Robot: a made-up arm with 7 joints.
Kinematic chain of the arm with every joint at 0, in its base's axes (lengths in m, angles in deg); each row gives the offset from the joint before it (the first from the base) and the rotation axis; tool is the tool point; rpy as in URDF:
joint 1: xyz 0 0 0.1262 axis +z
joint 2: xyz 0 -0.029 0.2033 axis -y
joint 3: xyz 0 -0.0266 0.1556 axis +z
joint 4: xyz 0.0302 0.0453 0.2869 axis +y
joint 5: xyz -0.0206 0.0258 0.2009 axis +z
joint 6: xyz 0 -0.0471 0.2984 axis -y
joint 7: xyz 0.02 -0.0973 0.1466 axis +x
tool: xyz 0 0 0 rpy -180 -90 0
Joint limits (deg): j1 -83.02..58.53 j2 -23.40..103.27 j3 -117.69..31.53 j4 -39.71..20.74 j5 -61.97..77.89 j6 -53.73..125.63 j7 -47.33..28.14
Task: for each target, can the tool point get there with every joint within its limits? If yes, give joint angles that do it. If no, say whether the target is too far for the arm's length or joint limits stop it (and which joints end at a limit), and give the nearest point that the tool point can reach.
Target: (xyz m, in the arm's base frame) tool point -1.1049 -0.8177 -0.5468
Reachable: no: too far | nearest point -0.7593 -0.5620 -0.1769 | short by 0.567 m
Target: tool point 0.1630 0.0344 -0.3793
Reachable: no: joint limits stop it (at a limit: joint 1, joint 2, joint 4) | nearest point 0.0099 0.5348 -0.2105 | short by 0.550 m
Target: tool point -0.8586 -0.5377 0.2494
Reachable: yes | joints 42.66 89.86 -57.55 -6.99 -46.48 63.38 -41.08
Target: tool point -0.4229 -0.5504 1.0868
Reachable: yes | joints 35.37 45.49 -17.43 15.69 28.33 71.93 -17.36
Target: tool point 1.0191 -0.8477 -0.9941
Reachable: no: too far | nearest point -0.0752 -0.7180 -0.2607 | short by 1.324 m
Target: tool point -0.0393 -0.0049 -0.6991
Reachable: no: joint limits stop it (at a limit: joint 2, joint 4) | nearest point -0.5545 -0.0691 -0.2893 | short by 0.661 m
